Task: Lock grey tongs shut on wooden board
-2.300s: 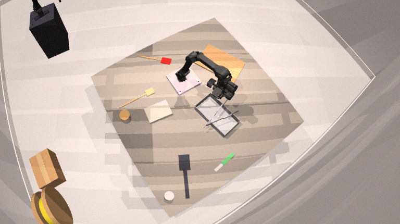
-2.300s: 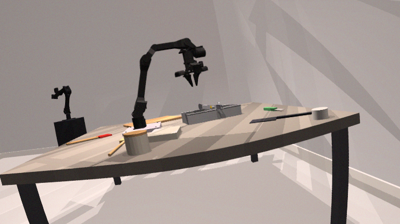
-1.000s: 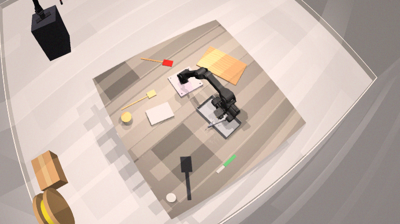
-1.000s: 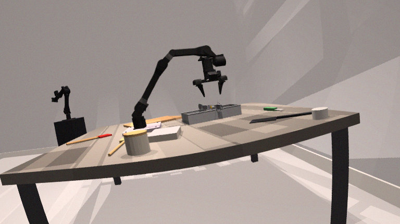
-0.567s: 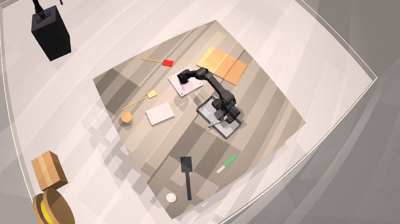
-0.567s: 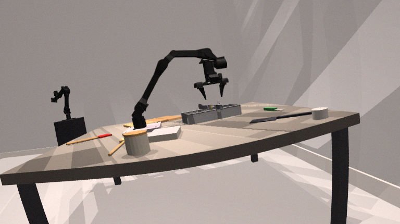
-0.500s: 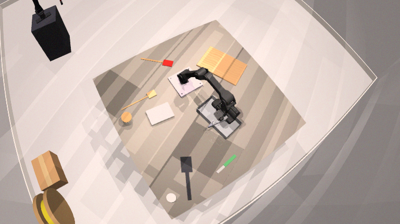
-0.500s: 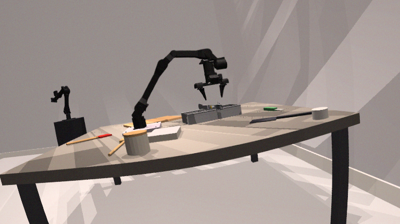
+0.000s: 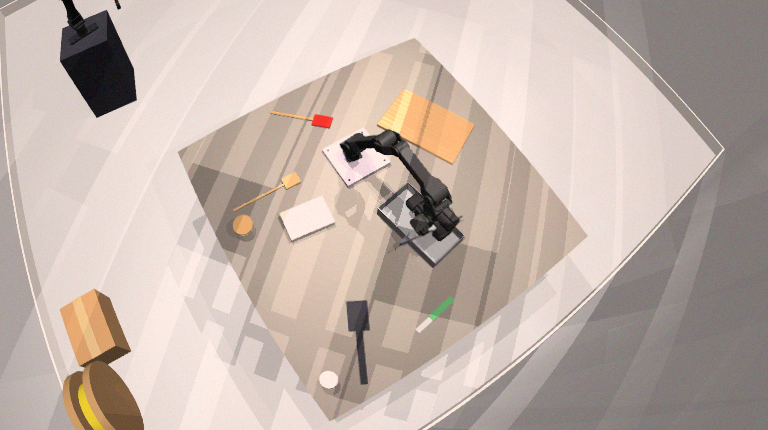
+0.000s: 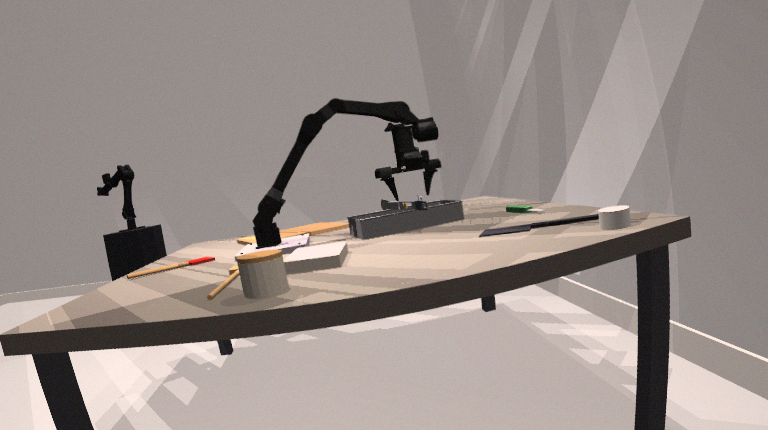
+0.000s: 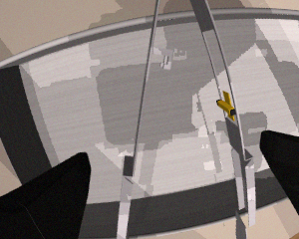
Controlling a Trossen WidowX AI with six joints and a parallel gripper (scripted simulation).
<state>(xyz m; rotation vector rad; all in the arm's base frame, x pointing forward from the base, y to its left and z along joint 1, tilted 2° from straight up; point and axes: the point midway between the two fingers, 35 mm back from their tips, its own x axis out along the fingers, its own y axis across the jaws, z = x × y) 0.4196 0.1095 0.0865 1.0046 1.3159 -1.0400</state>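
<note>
Right now my gripper tip is 6 cm above the grey roasting tin, 3 cm past it and 1 cm to the right of it. Round my gripper tip: white slab 38 cm to the right, 22 cm behind, 7 cm below; wooden board 44 cm behind, 25 cm to the left, 8 cm below; black spatula 38 cm to the right, 27 cm ahead, 8 cm below.
</note>
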